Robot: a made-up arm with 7 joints.
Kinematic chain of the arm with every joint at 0, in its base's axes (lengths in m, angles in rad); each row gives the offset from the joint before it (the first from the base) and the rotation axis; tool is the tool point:
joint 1: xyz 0 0 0.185 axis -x
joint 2: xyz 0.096 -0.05 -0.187 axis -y
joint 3: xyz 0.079 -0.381 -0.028 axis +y
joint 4: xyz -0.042 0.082 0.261 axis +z
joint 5: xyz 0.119 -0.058 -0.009 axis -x
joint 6: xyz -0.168 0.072 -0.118 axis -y
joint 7: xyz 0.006 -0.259 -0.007 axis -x
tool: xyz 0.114 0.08 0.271
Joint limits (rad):
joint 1: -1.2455..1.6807
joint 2: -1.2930..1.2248
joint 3: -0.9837..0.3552
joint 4: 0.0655..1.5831
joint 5: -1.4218..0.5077
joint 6: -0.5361..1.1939
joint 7: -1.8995..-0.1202
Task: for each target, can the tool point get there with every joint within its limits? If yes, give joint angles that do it. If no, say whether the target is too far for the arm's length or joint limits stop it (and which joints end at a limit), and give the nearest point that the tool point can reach.
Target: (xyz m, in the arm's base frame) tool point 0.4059 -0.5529 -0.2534
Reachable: yes | joints -0.9258 -0.3809 -0.5294 0.5845 0.3590 -0.3092 -1.3301
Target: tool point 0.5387 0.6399 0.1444
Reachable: no: joint limits stop it (at a limit: joint 1, joint 2, joint 3, joint 4, joint 6) | nearest point 0.4988 0.4781 -0.1472 | short by 0.336 m
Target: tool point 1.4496 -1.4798 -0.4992
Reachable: no: too far | nearest point 0.6191 -0.7668 -0.1695 | short by 1.143 m
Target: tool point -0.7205 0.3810 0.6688
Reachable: no: joint limits stop it (at a limit: joint 1, joint 2, joint 5, joint 6) | nearest point -0.4137 0.2177 0.6291 | short by 0.350 m
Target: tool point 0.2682 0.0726 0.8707
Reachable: yes | joints 1.3508 0.4841 -0.3869 0.9181 -0.2053 0.5555 -1.4850
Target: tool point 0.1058 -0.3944 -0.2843
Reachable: yes | joints -0.9966 0.9228 -0.3889 1.0873 -1.0461 0.6660 -0.5329
